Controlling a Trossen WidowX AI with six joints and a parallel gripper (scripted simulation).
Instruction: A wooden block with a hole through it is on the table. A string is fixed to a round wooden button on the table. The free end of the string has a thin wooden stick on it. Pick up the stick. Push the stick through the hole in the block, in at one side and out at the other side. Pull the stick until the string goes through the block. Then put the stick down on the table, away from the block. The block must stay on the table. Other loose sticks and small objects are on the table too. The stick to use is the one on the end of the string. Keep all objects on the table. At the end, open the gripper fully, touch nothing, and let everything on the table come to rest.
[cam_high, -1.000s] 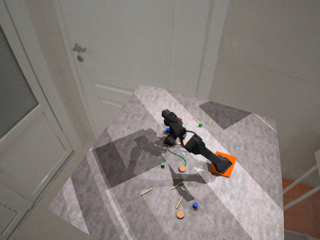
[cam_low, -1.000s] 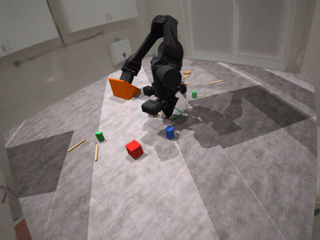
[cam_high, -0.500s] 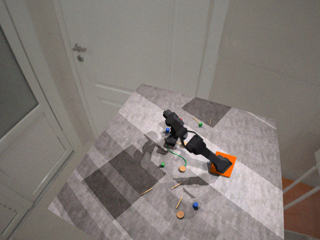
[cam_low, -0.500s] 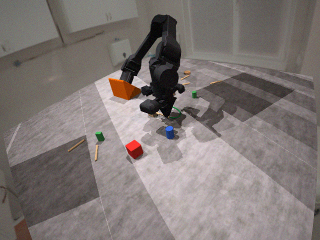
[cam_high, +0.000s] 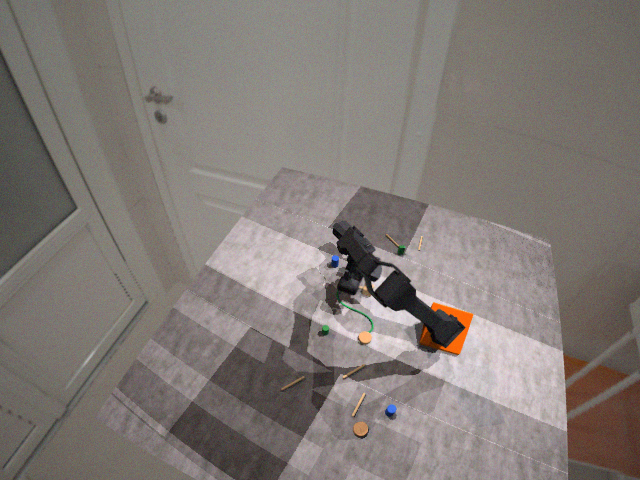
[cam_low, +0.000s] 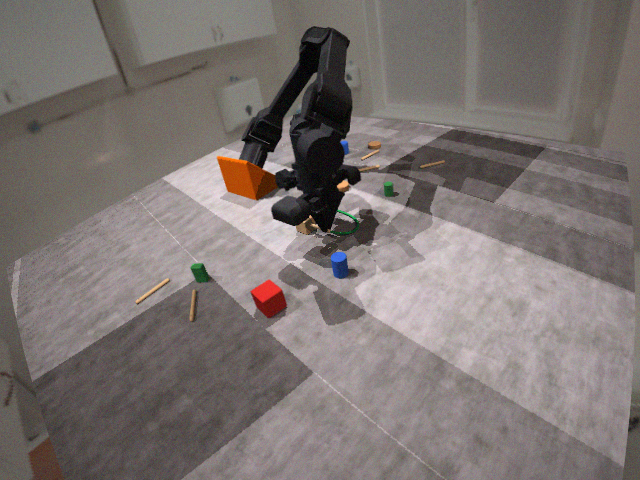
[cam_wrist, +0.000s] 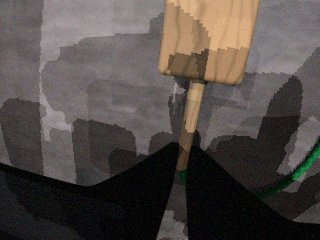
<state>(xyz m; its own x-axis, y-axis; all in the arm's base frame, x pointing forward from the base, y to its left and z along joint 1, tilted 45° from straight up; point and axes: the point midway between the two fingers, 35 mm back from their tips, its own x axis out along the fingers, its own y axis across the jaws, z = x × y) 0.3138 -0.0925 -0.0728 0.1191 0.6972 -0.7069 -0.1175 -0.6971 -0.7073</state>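
My gripper tip is 6 cm past the wooden block and 1 cm to the right of it. From my gripper tip the other things lie so: red cube (20 cm to the right, 2 cm ahead); green cylinder (19 cm to the left, 4 cm ahead); thin wooden stick (1 cm behind).
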